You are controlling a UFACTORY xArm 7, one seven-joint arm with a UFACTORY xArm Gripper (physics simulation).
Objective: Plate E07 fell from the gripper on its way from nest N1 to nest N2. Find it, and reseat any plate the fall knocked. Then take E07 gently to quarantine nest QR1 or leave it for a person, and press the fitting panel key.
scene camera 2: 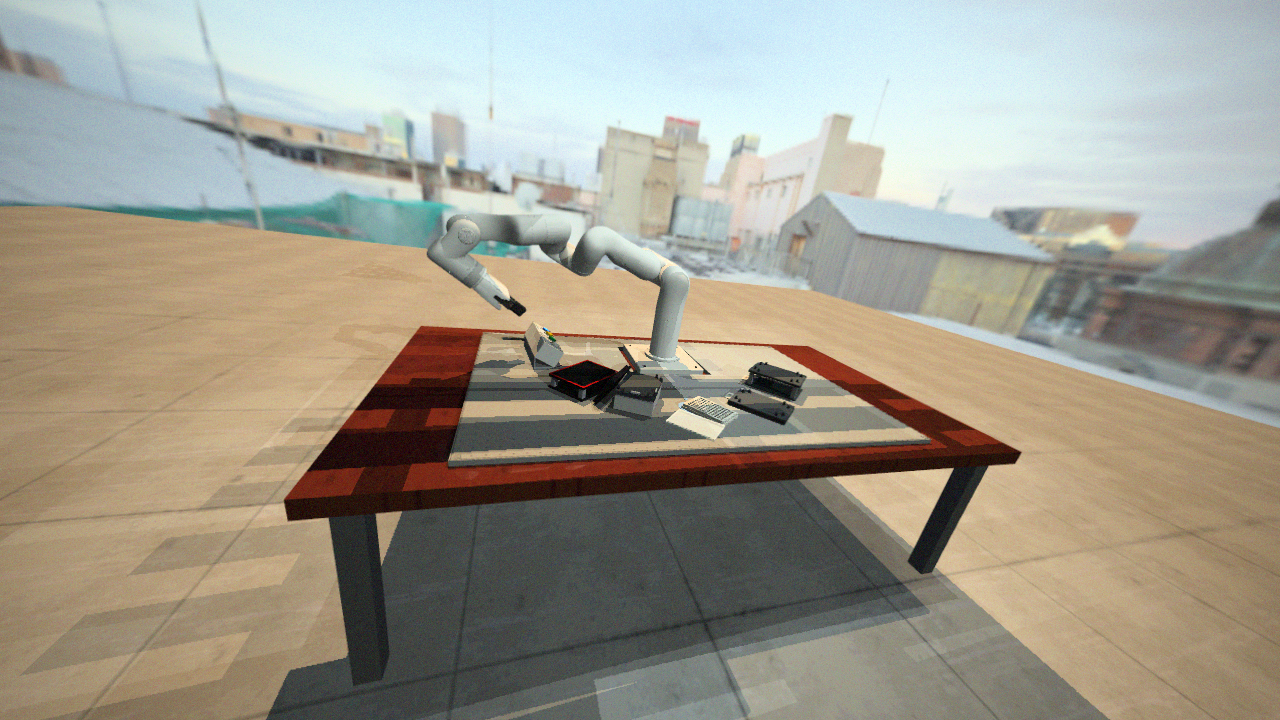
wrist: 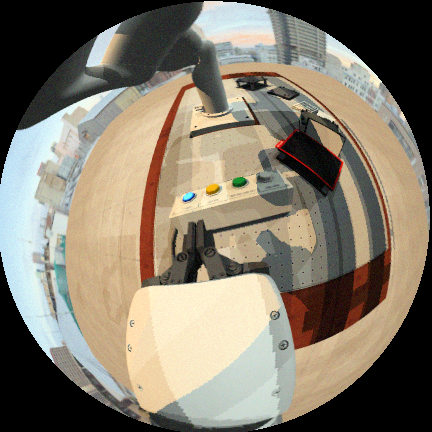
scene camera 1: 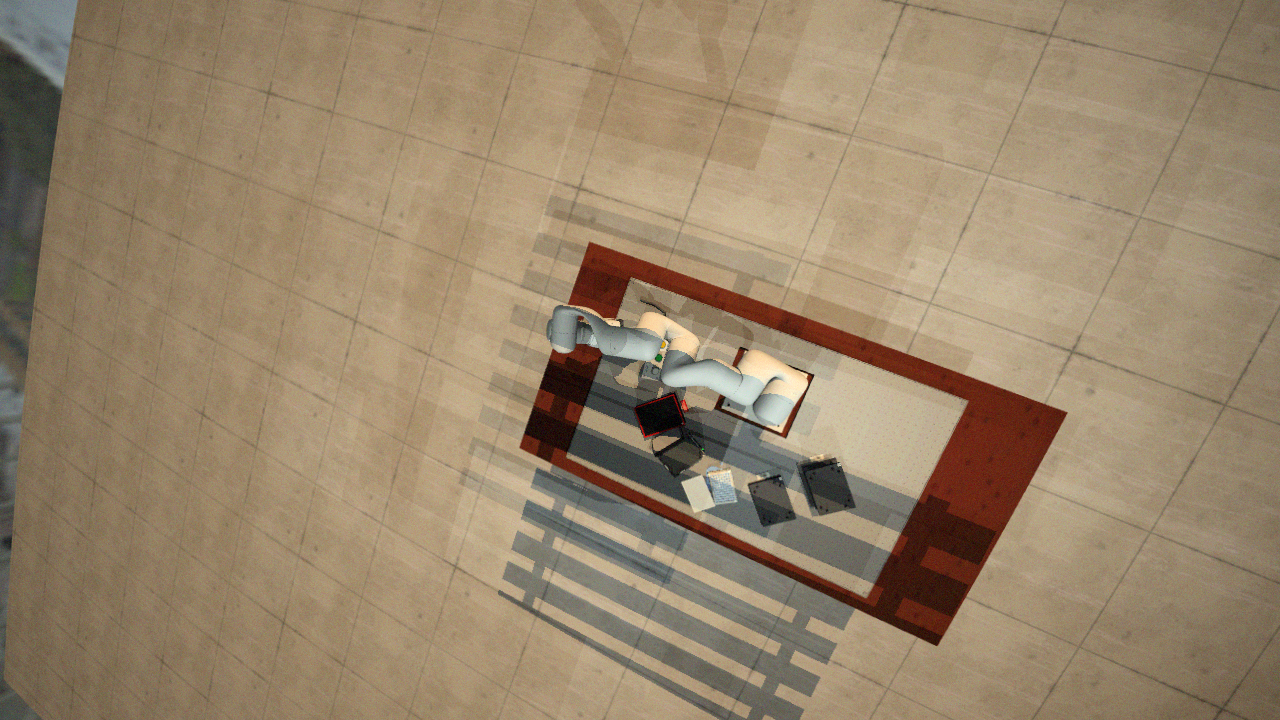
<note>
The gripper is shut, holding nothing. Further things: a white well plate and a control box.
The gripper shows as well in the wrist view.
</note>
